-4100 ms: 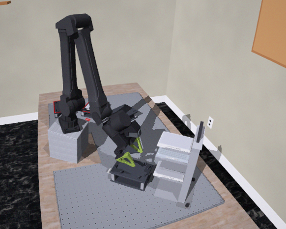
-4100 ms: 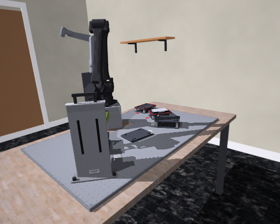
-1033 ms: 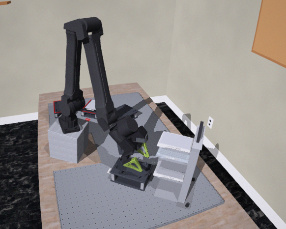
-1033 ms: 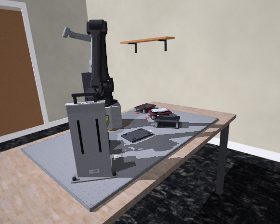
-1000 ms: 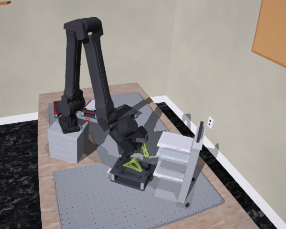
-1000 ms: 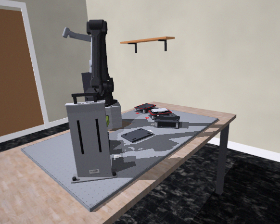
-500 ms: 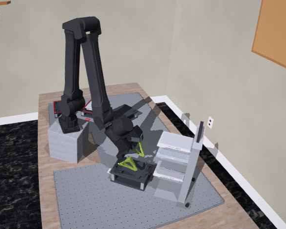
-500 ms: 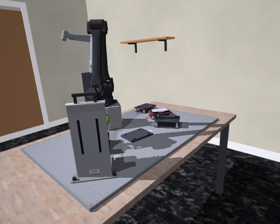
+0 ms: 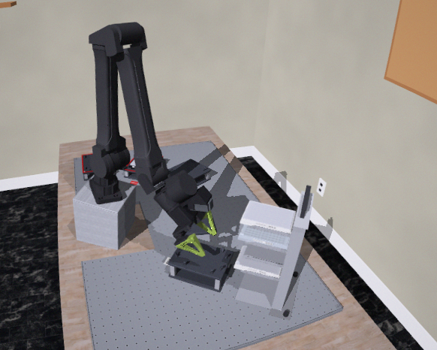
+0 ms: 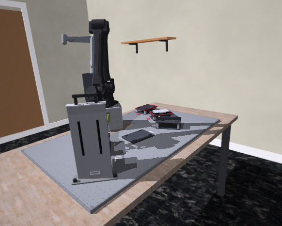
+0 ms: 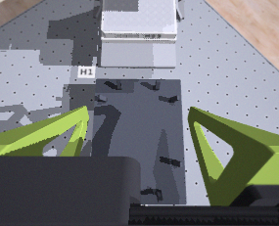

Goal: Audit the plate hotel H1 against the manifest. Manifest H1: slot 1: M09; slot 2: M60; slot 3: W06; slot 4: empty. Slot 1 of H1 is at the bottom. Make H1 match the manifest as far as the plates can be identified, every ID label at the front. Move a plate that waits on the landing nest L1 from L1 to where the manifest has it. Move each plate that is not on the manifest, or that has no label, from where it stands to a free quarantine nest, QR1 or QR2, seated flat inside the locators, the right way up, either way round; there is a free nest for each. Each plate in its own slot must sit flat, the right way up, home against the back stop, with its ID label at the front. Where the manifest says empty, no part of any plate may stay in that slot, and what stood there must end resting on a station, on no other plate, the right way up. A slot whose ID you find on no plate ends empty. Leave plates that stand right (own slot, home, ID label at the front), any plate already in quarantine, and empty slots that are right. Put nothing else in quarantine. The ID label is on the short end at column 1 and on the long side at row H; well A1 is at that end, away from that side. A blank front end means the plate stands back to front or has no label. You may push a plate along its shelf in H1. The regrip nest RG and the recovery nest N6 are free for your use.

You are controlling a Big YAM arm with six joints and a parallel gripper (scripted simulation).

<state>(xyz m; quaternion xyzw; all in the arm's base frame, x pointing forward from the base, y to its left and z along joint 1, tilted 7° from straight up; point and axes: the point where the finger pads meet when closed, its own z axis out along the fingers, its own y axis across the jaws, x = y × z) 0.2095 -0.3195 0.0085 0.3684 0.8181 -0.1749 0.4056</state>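
My gripper is now 10 cm short of the clear plate, 12 cm to the left of it and 9 cm below it. Round my hand: hotel back panel 16 cm ahead, 18 cm to the right, 3 cm above; then h1 tag 14 cm ahead, 1 cm to the right, 13 cm below.
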